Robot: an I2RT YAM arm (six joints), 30 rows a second.
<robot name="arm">
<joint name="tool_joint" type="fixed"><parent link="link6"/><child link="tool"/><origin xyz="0 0 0" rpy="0 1.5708 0"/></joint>
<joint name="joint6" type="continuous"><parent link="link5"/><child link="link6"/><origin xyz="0.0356 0 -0.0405" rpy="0 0 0"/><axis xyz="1 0 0"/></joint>
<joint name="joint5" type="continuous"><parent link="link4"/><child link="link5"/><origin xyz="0.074 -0.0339 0.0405" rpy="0 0 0"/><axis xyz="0 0 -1"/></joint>
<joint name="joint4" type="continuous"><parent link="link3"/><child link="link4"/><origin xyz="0.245 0.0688 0.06" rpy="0 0 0"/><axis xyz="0 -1 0"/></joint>
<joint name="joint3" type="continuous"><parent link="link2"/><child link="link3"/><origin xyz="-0.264 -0.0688 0" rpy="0 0 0"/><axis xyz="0 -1 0"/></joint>
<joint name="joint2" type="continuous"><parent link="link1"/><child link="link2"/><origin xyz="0.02 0.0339 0.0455" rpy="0 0 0"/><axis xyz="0 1 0"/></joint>
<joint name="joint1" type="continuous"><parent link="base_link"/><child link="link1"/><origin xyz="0 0 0.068" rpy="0 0 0"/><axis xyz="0 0 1"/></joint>
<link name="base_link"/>
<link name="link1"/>
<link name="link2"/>
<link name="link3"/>
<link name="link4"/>
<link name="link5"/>
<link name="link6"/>
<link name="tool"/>
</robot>
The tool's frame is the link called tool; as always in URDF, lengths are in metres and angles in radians. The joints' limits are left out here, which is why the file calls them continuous.
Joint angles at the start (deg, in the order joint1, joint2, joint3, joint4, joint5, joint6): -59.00 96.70 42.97 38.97 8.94 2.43
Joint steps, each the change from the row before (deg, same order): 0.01 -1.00 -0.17 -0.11 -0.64 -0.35; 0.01 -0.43 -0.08 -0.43 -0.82 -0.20; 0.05 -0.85 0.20 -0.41 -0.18 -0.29; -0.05 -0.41 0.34 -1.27 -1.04 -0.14; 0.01 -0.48 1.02 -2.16 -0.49 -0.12; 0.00 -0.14 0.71 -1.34 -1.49 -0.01; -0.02 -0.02 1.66 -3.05 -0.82 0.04; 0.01 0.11 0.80 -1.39 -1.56 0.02; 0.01 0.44 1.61 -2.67 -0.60 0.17; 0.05 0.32 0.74 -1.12 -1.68 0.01; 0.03 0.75 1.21 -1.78 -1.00 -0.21; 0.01 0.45 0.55 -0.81 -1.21 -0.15; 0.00 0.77 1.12 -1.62 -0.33 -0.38
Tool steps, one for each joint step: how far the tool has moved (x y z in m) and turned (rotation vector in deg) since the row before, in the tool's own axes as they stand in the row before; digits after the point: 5 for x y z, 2 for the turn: -0.00400 0.00016 -0.00301 -0.68 -0.69 -0.24; -0.00094 0.00041 -0.00131 -0.83 0.11 -0.21; -0.00480 0.00031 -0.00200 -0.25 -0.63 -0.22; -0.00171 0.00033 -0.00050 -0.98 0.54 -0.19; -0.00445 0.00051 0.00031 -0.48 0.67 -0.19; -0.00242 0.00105 0.00065 -1.48 0.52 -0.05; -0.00436 0.00065 0.00224 -0.77 1.39 -0.05; -0.00167 0.00115 0.00131 -1.55 0.74 -0.02; -0.00258 0.00060 0.00321 -0.57 1.51 0.13; -0.00080 0.00142 0.00178 -1.71 0.75 -0.01; -0.00032 0.00080 0.00369 -0.99 1.35 -0.20; 0.00039 0.00076 0.00205 -1.20 0.74 -0.13; -0.00005 0.00004 0.00361 -0.31 1.27 -0.32
